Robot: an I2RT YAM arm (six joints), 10 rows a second.
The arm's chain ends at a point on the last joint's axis. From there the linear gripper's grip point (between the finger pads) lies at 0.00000 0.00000 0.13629 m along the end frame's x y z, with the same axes.
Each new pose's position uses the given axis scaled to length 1; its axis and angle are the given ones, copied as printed.
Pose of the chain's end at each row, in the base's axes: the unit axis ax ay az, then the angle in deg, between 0 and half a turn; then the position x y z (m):
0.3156, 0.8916, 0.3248, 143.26, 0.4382, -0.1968, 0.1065
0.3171, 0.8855, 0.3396, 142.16, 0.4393, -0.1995, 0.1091
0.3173, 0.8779, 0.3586, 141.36, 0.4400, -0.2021, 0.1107
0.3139, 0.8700, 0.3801, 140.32, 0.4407, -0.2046, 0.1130
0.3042, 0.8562, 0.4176, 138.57, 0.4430, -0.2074, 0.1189
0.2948, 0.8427, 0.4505, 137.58, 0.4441, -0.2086, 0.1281
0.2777, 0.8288, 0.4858, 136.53, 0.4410, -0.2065, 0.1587
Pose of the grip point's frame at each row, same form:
0.3156, 0.8916, 0.3248, 143.26, 0.5361, -0.1514, 0.0232
0.3171, 0.8855, 0.3396, 142.16, 0.5396, -0.1527, 0.0296
0.3173, 0.8779, 0.3586, 141.36, 0.5423, -0.1527, 0.0355
0.3139, 0.8700, 0.3801, 140.32, 0.5452, -0.1522, 0.0430
0.3042, 0.8562, 0.4176, 138.57, 0.5505, -0.1496, 0.0583
0.2948, 0.8427, 0.4505, 137.58, 0.5530, -0.1458, 0.0756
0.2777, 0.8288, 0.4858, 136.53, 0.5504, -0.1378, 0.1153

